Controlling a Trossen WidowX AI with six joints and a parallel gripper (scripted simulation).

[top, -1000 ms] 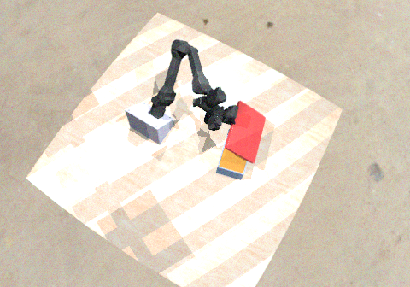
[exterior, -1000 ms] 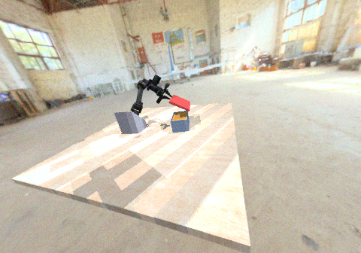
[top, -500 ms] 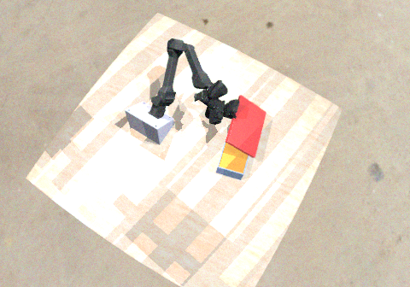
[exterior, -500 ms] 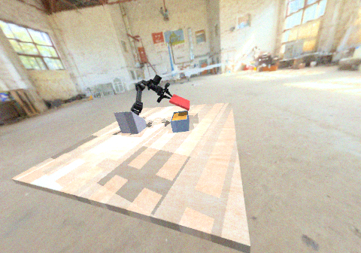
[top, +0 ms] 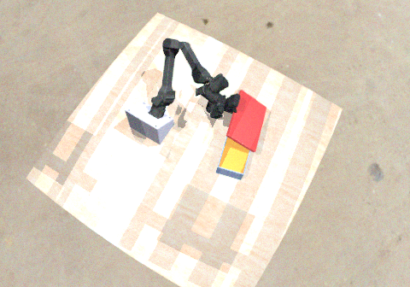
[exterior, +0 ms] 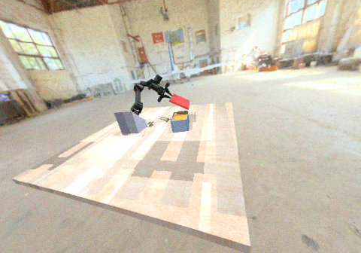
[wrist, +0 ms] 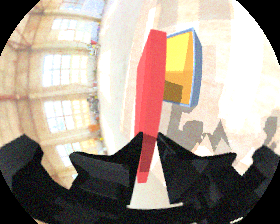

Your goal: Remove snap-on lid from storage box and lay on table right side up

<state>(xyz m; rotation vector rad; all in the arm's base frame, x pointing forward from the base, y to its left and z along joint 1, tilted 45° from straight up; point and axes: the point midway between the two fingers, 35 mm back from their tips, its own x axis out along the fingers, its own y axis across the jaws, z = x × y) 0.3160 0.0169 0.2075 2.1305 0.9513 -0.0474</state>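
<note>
My gripper tip is 70 mm short of the red lid, 40 mm above it and 20 mm to the right of it. The rest, counted from my gripper tip: storage box 180 mm below, 110 mm to the right, 90 mm ahead.
</note>
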